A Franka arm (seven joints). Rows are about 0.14 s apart.
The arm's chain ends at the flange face. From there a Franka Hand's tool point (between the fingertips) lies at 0.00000 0.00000 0.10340 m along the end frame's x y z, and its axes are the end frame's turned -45 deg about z.
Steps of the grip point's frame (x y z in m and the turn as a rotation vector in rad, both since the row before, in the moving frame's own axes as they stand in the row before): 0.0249, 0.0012, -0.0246, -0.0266, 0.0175, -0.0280; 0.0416, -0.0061, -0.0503, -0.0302, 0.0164, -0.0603; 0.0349, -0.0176, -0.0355, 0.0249, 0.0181, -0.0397; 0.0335, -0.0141, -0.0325, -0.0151, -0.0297, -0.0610; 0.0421, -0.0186, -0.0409, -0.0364, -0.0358, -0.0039; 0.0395, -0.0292, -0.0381, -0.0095, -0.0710, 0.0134; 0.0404, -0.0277, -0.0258, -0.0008, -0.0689, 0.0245
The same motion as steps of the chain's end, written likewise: 0.0152, -0.0174, -0.0245, -0.0064, 0.0312, -0.0280; 0.0217, -0.0346, -0.0502, -0.0098, 0.0330, -0.0603; 0.0128, -0.0340, -0.0355, 0.0304, -0.0048, -0.0397; 0.0147, -0.0370, -0.0324, -0.0317, -0.0103, -0.0610; 0.0166, -0.0482, -0.0408, -0.0511, 0.0004, -0.0039; 0.0118, -0.0544, -0.0378, -0.0569, -0.0435, 0.0134; 0.0140, -0.0532, -0.0256, -0.0493, -0.0482, 0.0245
